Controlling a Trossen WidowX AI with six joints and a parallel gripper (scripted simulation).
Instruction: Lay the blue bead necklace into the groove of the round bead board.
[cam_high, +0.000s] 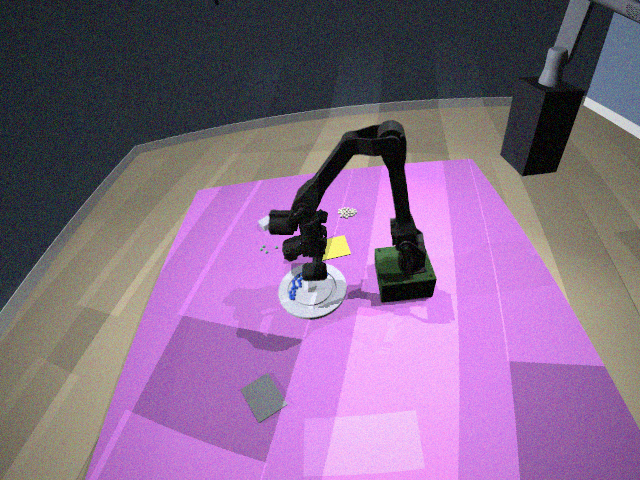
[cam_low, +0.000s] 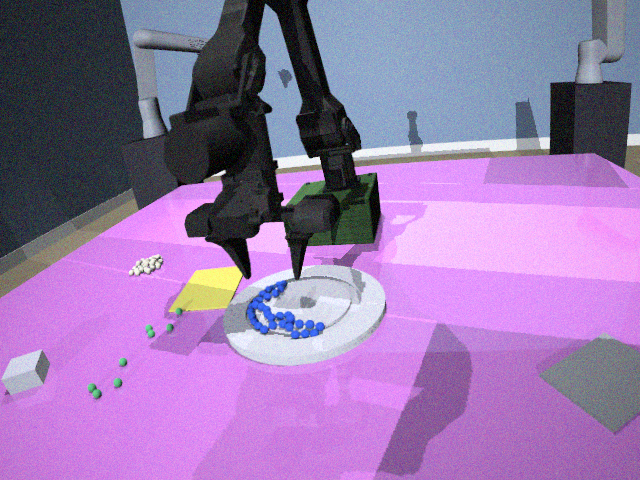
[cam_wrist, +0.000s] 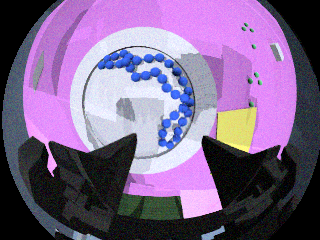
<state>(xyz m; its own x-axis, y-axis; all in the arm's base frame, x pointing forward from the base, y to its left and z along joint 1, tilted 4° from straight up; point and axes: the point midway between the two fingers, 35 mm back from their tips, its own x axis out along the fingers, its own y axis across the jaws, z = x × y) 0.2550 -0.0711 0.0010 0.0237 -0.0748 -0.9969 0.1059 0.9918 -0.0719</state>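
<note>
The round white bead board is 4 cm to the left of my gripper tip, 3 cm ahead of it and 2 cm below it. From my gripper tip the other things lie so: yellow sheet: 12 cm to the right, 4 cm behind, 3 cm below; grey tile: 35 cm to the left, 17 cm ahead, 3 cm below; cube: 29 cm to the right, 18 cm ahead, 2 cm below.
</note>
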